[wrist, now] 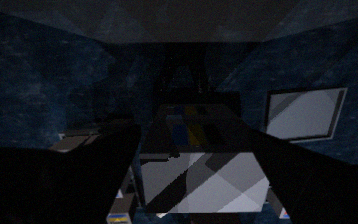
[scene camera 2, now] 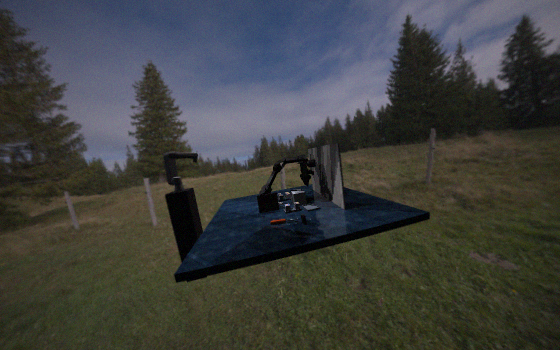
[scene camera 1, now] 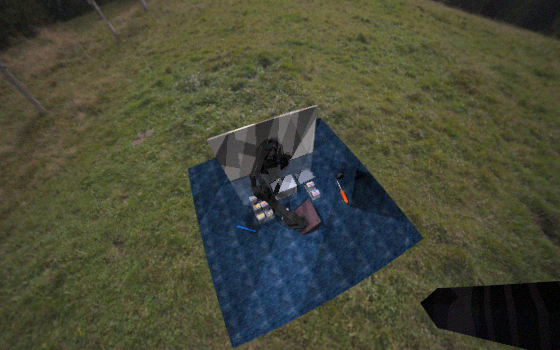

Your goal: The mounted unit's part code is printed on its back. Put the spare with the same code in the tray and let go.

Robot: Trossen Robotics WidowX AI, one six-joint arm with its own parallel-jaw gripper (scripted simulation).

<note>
My gripper is open, holding nothing. Also in view: a flat grey tray and a mounted unit.
</note>
